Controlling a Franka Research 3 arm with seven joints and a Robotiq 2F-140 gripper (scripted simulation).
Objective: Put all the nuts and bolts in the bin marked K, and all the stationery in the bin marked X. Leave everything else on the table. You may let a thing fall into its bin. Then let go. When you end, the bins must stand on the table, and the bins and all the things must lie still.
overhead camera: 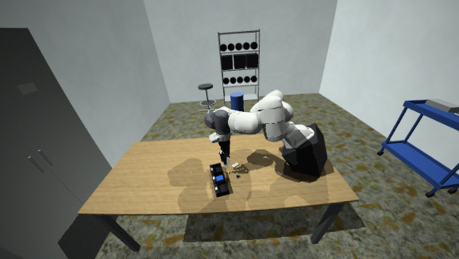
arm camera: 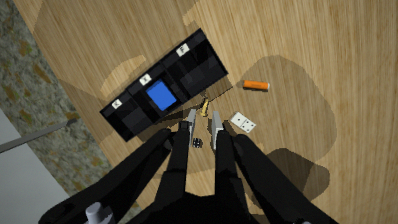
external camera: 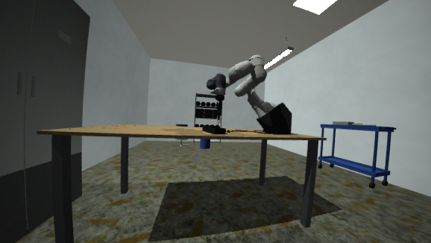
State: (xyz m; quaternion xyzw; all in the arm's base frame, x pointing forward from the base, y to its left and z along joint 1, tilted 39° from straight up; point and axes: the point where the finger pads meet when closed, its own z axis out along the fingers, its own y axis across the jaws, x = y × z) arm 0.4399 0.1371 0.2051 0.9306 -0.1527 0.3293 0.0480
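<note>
Right now the brass bolt is 10 mm behind my hand and 100 mm below it. The rest, counted from my hand: grey piece 50 mm ahead, 70 mm to the left, 90 mm below; flat blue block 50 mm ahead, 70 mm to the left, 80 mm below; black bin row 60 mm ahead, 70 mm to the left, 80 mm below.
</note>
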